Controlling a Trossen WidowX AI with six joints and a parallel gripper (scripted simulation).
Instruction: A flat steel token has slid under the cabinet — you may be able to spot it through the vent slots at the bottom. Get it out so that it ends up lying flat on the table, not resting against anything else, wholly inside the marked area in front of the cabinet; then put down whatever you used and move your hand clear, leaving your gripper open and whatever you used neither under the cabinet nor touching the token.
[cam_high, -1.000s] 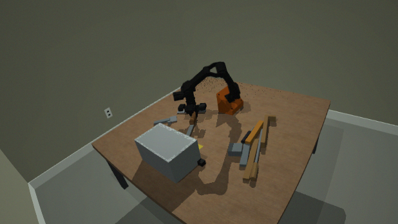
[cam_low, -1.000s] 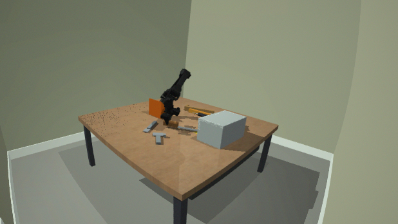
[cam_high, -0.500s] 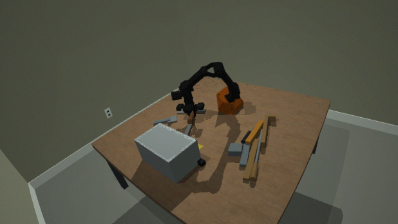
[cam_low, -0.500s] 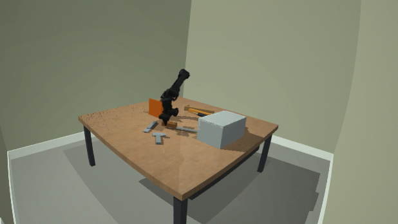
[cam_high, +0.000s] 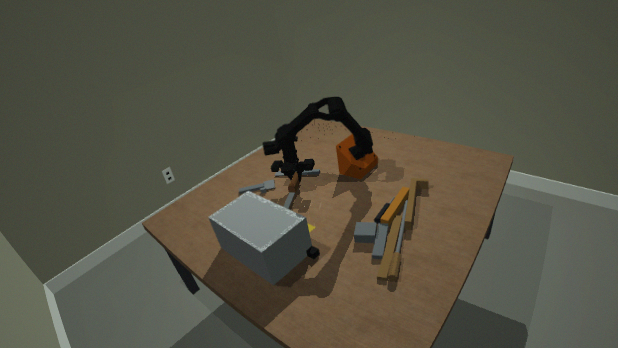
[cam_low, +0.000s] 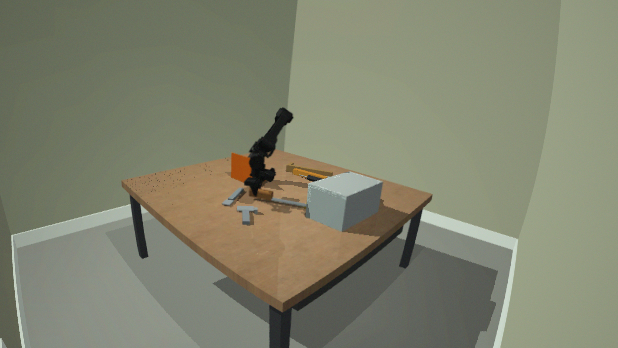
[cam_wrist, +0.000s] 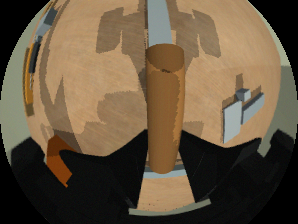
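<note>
Right now the grey t-piece is 110 mm ahead of my gripper tip, 140 mm to the right of it and 20 mm below it. The rest, counted from my gripper tip: grey block 70 mm ahead, 460 mm to the left, 10 mm below; then wooden stick 60 mm ahead, 560 mm to the left, 20 mm below; then orange bar 110 mm behind, 460 mm to the left, 10 mm below.
</note>
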